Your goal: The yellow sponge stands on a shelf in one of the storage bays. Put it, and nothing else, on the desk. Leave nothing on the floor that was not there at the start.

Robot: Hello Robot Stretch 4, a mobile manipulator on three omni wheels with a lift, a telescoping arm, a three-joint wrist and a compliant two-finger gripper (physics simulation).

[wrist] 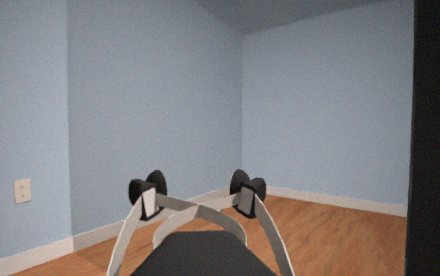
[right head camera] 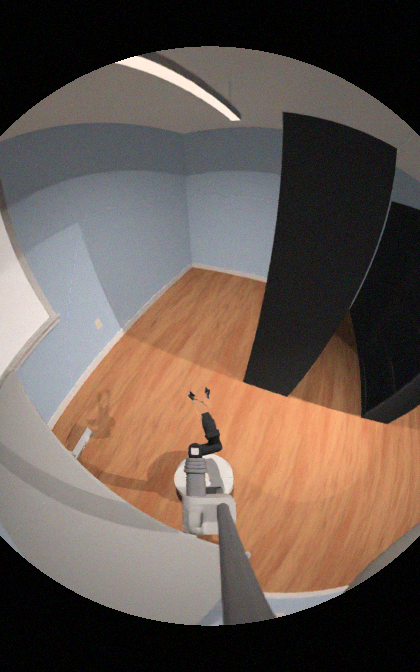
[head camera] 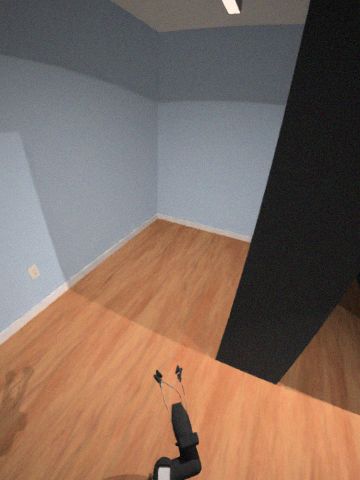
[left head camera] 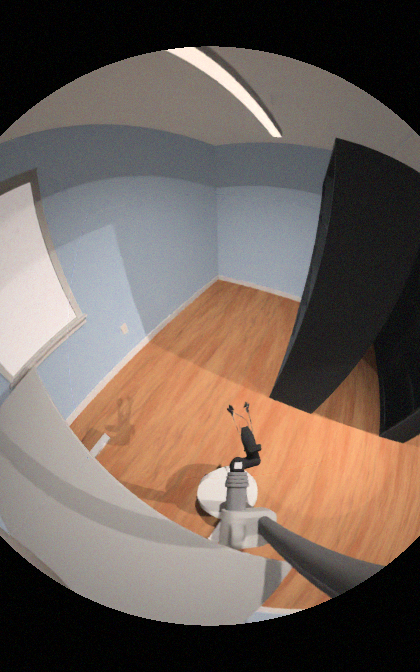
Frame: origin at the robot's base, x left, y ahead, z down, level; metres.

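Seen in the pictures: gripper, fingertip midpoint: (wrist: pixel 198 185) (head camera: pixel 167 367).
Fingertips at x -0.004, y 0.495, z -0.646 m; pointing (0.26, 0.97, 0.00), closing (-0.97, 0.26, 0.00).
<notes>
A point is followed by its place in that frame.
My gripper (head camera: pixel 169 374) @(x -0.004, y 0.495, z -0.646 m) (left head camera: pixel 238 407) (right head camera: pixel 199 393) (wrist: pixel 198 185) @(x -0.004, y 0.495, z -0.646 m) is open, with nothing between its fingertips. It hangs above the wood floor, left of a tall black storage unit (head camera: pixel 300 210) @(x -0.506, y 0.792, z -1.235 m) (left head camera: pixel 360 260) (right head camera: pixel 320 240) (wrist: pixel 427 150) @(x -0.393, y 0.847, z -0.653 m), whose flat outer side shows. The large light grey surface at the lower left, which looks like the desk (left head camera: pixel 150 565) (right head camera: pixel 125 565), lies close beside my arm. The yellow sponge does not show in these views; the shelves inside the tall unit are hidden.
A second black unit (left head camera: pixel 402 370) (right head camera: pixel 385 350) stands at the right, with a floor gap between the two. Blue walls (head camera: pixel 210 160) @(x -0.508, y 2.867, z -1.016 m) (wrist: pixel 325 120) @(x -0.595, y 2.826, z -0.743 m) meet in a corner ahead. A white foot (left head camera: pixel 100 445) (right head camera: pixel 82 442) shows on the floor by the grey surface. A window (left head camera: pixel 30 280) is at the left.
</notes>
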